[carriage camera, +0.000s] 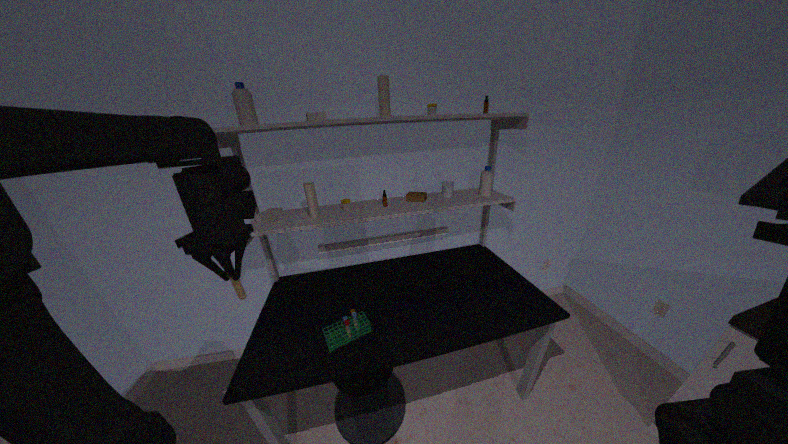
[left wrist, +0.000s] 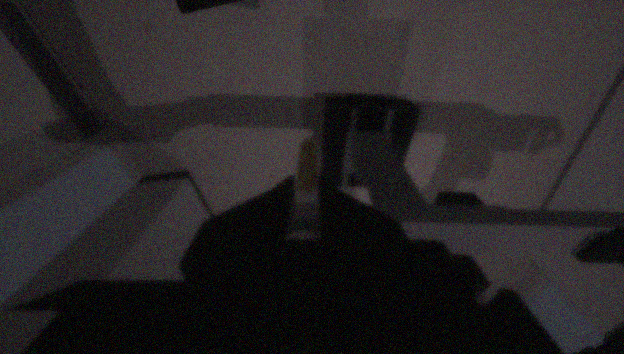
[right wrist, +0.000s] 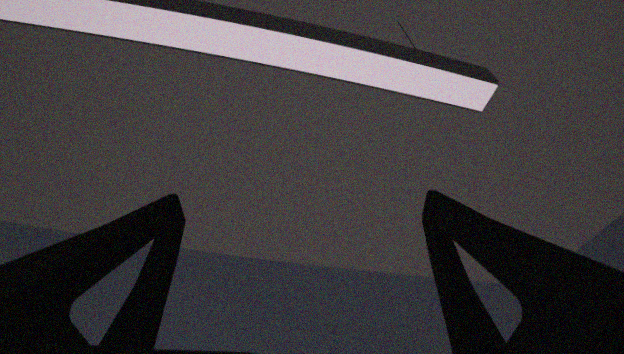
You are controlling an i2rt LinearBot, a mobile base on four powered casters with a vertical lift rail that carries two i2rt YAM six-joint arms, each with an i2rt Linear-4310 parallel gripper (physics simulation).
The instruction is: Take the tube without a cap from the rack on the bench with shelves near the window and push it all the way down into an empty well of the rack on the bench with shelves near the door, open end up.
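Note:
My left gripper (carriage camera: pixel 233 278) (left wrist: pixel 306 184) is shut on the tube without a cap (carriage camera: pixel 238 289) (left wrist: pixel 307 167), which has an amber lower part and hangs slightly tilted below the fingertips. It is in the air to the left of the black bench (carriage camera: pixel 430 292) in the carriage view. A green rack (carriage camera: pixel 330 340) stands on the bench's near left part. Two capped tubes stand in it, one with a red and blue top (carriage camera: pixel 346 325) and one with an orange top (carriage camera: pixel 354 317). My right gripper (right wrist: pixel 301 205) is open and empty, seen in the right wrist view. Which wells are empty is too small to tell.
Two shelves (carriage camera: pixel 352 124) (carriage camera: pixel 358 216) above the bench hold bottles, cylinders and jars. A dark round stool (carriage camera: pixel 369 410) stands at the bench's front edge. A pale cabinet (carriage camera: pixel 700 364) shows at the lower right. A bright ceiling lamp (right wrist: pixel 300 55) shows in the right wrist view.

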